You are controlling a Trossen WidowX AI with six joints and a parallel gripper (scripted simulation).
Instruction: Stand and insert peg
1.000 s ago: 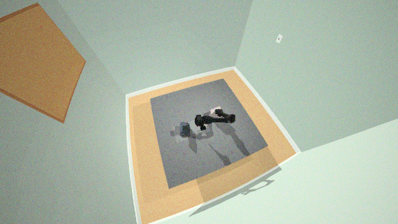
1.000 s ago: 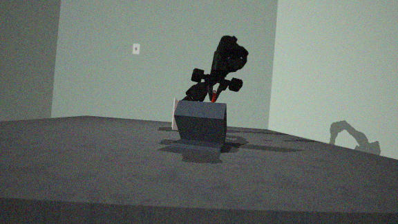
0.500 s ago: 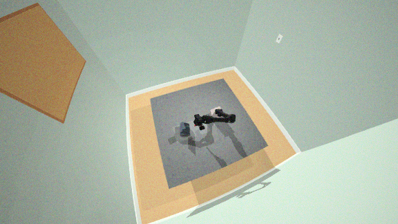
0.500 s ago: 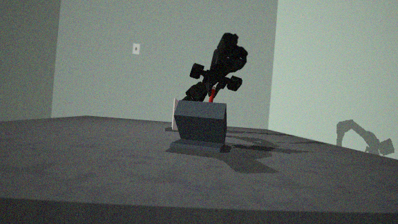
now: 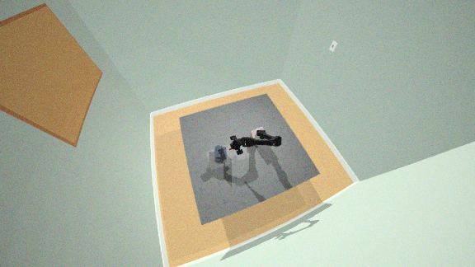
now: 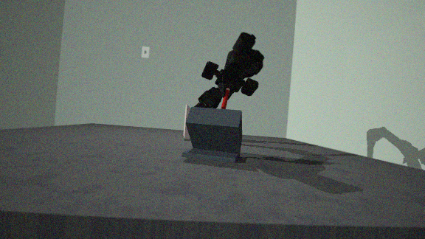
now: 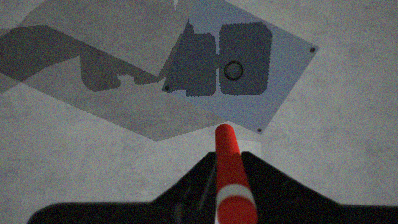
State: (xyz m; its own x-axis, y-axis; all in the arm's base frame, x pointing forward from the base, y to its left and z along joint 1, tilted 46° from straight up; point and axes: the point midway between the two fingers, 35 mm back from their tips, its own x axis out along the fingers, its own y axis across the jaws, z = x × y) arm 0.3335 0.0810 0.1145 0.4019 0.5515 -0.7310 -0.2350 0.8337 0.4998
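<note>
Now: the sloped panel 12 cm ahead of my gripper tip, 10 cm below it and 2 cm to the right of it. From my gripper tip the other things lie so: thin base plate: 16 cm below, 14 cm ahead, 3 cm to the right; red peg: 1 cm behind, 1 cm above.
</note>
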